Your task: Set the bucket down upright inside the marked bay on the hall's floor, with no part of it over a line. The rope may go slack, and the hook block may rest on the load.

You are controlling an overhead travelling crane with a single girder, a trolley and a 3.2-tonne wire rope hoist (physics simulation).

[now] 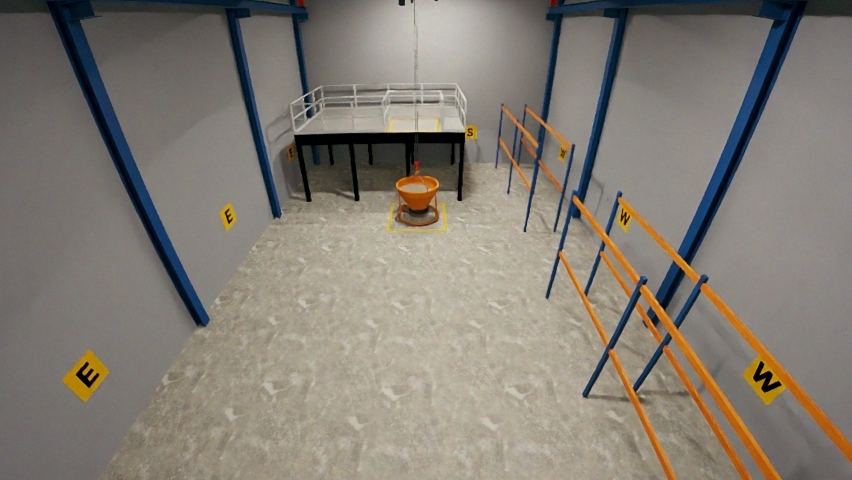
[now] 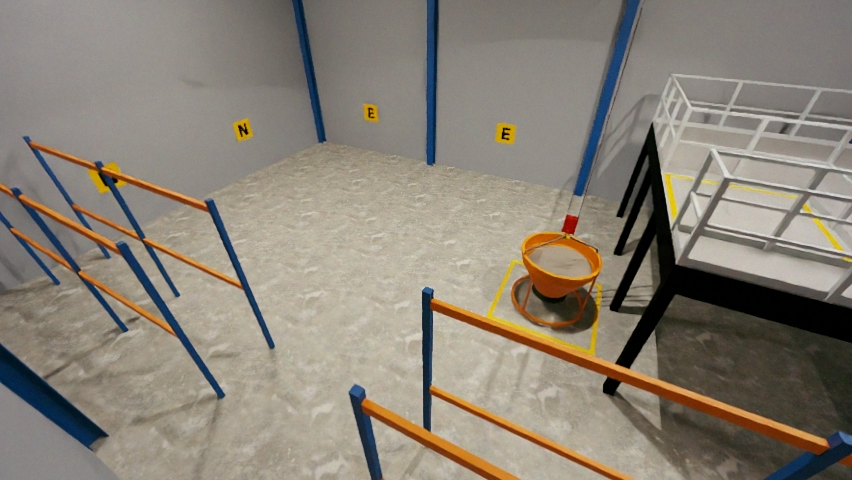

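Observation:
The orange bucket [image 1: 417, 192] [image 2: 553, 285] with grey fill stands upright, its base ring apparently on the floor. The ring lies inside the yellow lines of the marked bay [image 1: 417, 230] [image 2: 595, 336], with narrow gaps to the lines that show. The bucket hides part of the far line. My gripper, the hook [image 1: 417, 171] [image 2: 568, 235] under the red hook block [image 2: 569, 224], is engaged with the bucket's bail. The bail leans low toward the rim. The block is close above the rim, off its middle toward the back. Whether the rope is slack, I cannot tell.
A raised platform with black legs [image 1: 355, 172] [image 2: 637, 330] and white railings stands close behind the bay. Orange barrier rails [image 1: 664, 319] [image 2: 620, 372] on blue posts run along the west side. Blue columns [image 1: 256, 119] [image 2: 430, 89] stand along the walls.

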